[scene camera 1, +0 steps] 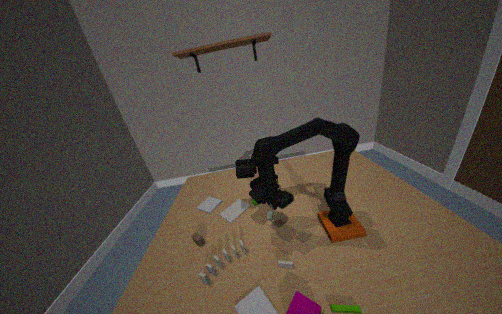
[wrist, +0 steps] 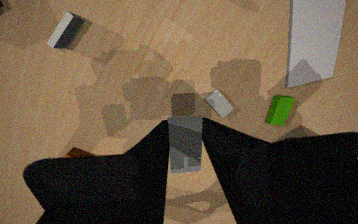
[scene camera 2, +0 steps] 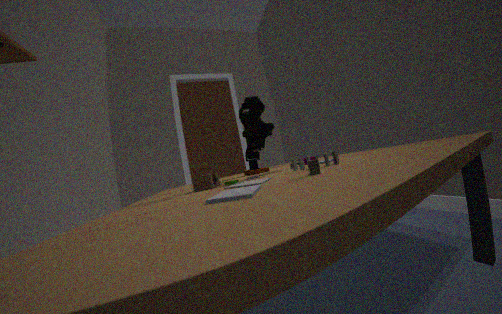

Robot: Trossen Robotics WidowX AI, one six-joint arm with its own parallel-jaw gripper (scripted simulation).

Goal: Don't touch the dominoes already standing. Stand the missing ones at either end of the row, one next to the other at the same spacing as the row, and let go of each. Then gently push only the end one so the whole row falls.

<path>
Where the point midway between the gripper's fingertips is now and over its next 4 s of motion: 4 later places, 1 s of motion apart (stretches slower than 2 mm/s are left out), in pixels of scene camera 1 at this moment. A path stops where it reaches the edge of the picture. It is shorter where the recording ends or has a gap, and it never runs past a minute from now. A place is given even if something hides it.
The gripper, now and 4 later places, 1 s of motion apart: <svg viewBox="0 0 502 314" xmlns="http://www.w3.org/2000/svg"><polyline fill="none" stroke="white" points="272,207 249,203 235,211 226,216 232,212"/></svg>
</path>
